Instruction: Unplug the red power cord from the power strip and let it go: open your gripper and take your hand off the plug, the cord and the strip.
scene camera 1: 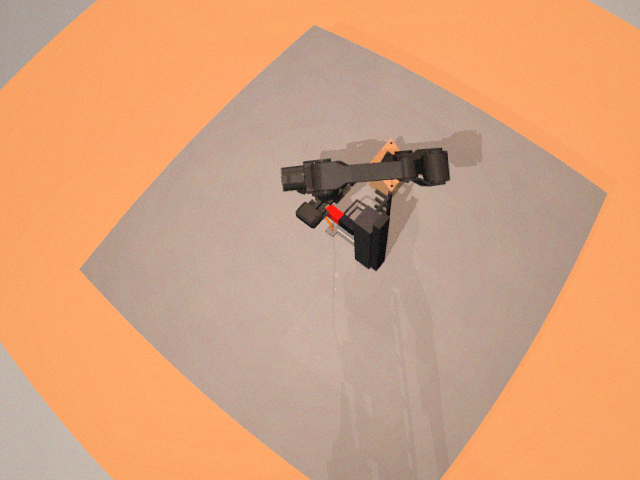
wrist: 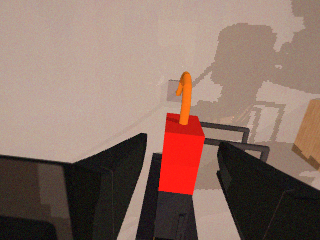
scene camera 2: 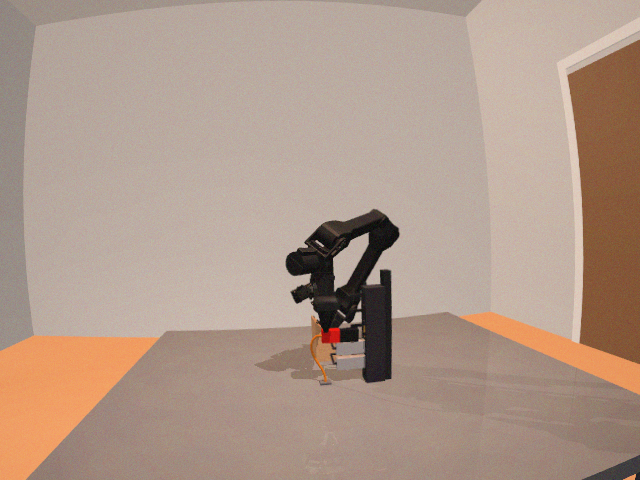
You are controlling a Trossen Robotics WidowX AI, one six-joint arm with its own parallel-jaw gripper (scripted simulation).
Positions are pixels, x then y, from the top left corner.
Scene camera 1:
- my gripper: 330, 208
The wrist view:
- my gripper: 182, 144
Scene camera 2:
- my gripper: 324, 330
